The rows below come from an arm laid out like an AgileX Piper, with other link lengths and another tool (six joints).
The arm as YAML. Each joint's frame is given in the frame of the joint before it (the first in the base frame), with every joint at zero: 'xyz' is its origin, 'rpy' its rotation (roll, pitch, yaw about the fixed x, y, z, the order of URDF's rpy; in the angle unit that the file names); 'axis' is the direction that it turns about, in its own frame. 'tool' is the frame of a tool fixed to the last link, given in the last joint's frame.
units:
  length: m
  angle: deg
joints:
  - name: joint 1
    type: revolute
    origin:
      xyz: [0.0, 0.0, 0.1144]
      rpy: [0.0, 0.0, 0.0]
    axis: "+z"
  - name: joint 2
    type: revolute
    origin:
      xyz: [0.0, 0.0, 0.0]
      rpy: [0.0, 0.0, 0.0]
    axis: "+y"
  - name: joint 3
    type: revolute
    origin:
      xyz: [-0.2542, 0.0, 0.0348]
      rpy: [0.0, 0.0, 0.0]
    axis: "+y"
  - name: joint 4
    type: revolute
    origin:
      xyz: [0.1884, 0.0, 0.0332]
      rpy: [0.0, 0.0, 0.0]
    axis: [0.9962, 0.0, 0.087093]
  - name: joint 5
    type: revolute
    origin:
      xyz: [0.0, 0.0, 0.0]
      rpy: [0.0, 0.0, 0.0]
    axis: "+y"
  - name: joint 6
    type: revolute
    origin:
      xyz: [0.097, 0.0, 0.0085]
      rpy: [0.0, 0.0, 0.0]
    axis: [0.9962, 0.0, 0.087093]
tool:
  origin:
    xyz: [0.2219, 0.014, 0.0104]
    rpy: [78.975, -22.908, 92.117]
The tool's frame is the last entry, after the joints.
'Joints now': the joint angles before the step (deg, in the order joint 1, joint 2, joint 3, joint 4, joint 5, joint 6). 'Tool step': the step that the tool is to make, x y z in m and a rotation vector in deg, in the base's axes. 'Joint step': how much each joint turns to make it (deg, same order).
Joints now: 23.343, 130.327, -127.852, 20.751, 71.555, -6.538
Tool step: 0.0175, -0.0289, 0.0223, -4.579, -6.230, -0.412
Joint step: -0.004, -4.188, 0.184, -6.654, 0.125, -0.091
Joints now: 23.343, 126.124, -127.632, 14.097, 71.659, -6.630
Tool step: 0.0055, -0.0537, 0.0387, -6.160, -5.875, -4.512
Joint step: -0.258, -9.328, 4.980, -9.557, 0.863, 3.342
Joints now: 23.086, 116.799, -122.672, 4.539, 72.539, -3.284
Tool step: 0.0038, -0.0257, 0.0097, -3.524, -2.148, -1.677
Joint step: -0.118, -2.428, 1.165, -4.540, 0.634, 0.774
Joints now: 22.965, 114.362, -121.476, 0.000, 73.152, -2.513
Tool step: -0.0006, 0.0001, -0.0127, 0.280, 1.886, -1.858
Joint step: -0.003, 1.497, 0.142, 0.001, -0.011, 2.104
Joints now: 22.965, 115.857, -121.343, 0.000, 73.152, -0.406
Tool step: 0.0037, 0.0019, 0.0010, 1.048, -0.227, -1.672
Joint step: 0.002, 0.145, -0.031, 0.000, -0.732, 1.889
